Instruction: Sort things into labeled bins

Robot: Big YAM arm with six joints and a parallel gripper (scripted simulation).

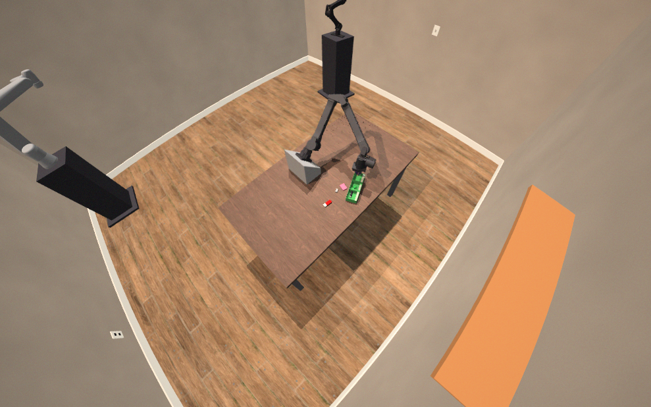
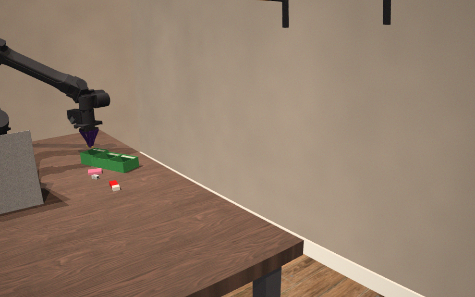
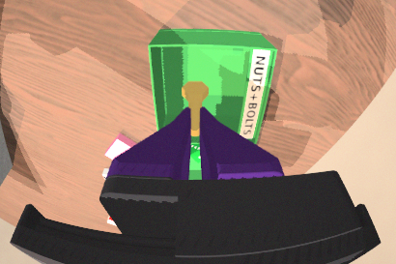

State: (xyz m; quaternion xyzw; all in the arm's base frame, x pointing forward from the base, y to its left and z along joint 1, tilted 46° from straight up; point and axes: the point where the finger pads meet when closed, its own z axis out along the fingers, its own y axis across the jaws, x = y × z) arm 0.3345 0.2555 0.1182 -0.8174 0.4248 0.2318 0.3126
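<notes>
The green die is 7 cm to the right of my hand, 6 cm below it and 5 cm ahead of it. The rest, counted from my hand: green three-part bin 7 cm to the right, 6 cm ahead, 5 cm below; then pink pad 13 cm to the right, 7 cm below, 1 cm behind; then brass-coloured bolt 1 cm to the left, 1 cm below, 1 cm behind.
</notes>
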